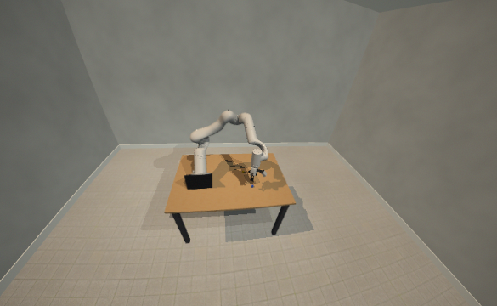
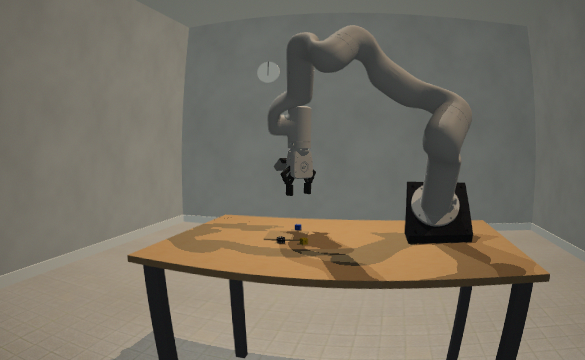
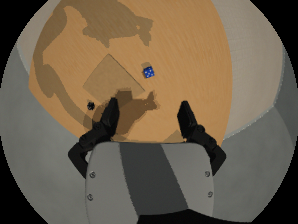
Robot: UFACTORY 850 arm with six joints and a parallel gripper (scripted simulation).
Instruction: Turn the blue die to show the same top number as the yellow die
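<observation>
Right now the blue die is 13 cm below my hand. From my hand the other things lie so: yellow die (8 cm behind, 22 cm to the left, 13 cm below); black die (22 cm to the left, 13 cm below); tan mat (1 cm ahead, 12 cm to the left, 14 cm below).
</observation>
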